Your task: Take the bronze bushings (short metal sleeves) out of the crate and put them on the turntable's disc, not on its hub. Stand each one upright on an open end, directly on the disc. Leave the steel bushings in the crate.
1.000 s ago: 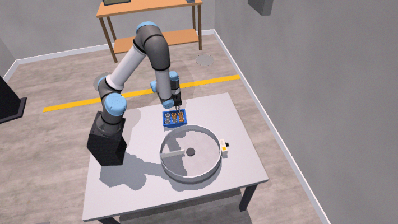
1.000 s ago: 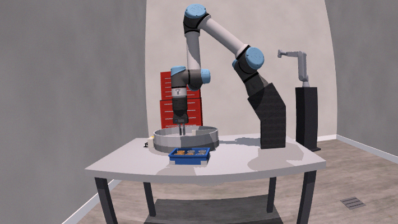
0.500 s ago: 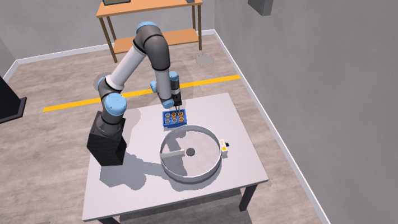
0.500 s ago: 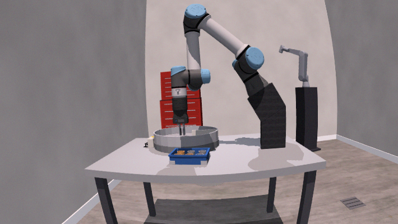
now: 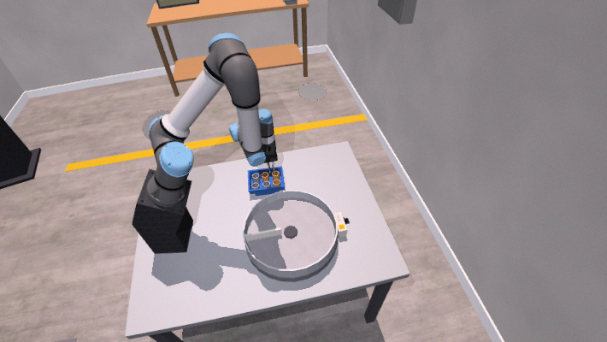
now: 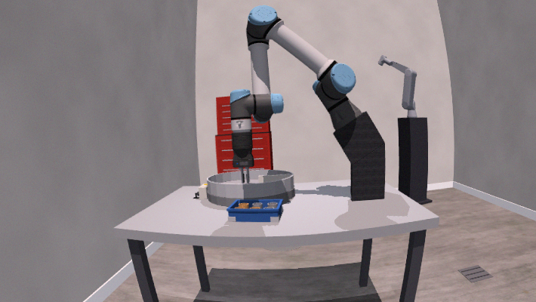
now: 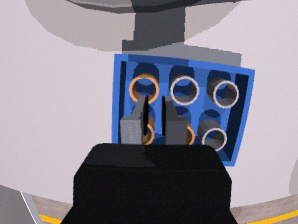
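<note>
Right now the blue crate is 12 cm below my hand, 4 cm to the left of it and 3 cm behind it. Round my hand: turntable disc (33 cm to the right, 9 cm below, 3 cm behind).
</note>
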